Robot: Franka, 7 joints.
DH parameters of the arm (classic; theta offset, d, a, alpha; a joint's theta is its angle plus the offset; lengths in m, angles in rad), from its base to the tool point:
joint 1: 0 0.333 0 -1.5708
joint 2: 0 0 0 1.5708
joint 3: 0 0.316 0.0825 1.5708
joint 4: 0 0 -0.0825 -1.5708
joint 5: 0 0.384 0 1.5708
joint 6: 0 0 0.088 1.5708
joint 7: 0 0.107 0 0
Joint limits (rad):
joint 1: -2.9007..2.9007
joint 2: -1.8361..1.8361
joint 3: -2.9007..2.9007
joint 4: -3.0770..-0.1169
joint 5: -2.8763..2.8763
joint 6: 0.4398..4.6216
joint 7: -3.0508..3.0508
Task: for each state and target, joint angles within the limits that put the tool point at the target. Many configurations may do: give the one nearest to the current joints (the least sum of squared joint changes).
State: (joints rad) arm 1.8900 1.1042 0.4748 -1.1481 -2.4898 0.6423 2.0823
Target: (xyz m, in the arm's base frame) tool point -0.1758 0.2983 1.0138
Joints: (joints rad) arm 1.9753 0.2115 0.5468 -0.7386 -2.6736 0.8729 2.0823
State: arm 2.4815 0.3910 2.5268 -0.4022 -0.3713 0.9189 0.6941
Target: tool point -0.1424 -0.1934 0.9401
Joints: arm 2.4831 0.3838 2.4770 -0.6703 -0.3487 0.6071 0.6941
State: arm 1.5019 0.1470 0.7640 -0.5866 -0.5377 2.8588 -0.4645
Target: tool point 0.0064 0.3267 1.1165
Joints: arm 1.2479 0.2962 0.6937 -0.3314 -0.4953 2.9355 -0.4645
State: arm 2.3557 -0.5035 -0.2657 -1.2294 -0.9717 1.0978 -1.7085
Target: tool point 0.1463 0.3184 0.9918
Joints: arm 2.3026 -0.3307 -0.5273 -1.0297 -1.1027 1.4531 -1.7085
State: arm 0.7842 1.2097 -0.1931 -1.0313 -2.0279 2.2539 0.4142
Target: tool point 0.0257 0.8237 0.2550
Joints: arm 1.4534 1.0861 0.1844 -0.9549 -2.0364 2.3477 0.4142
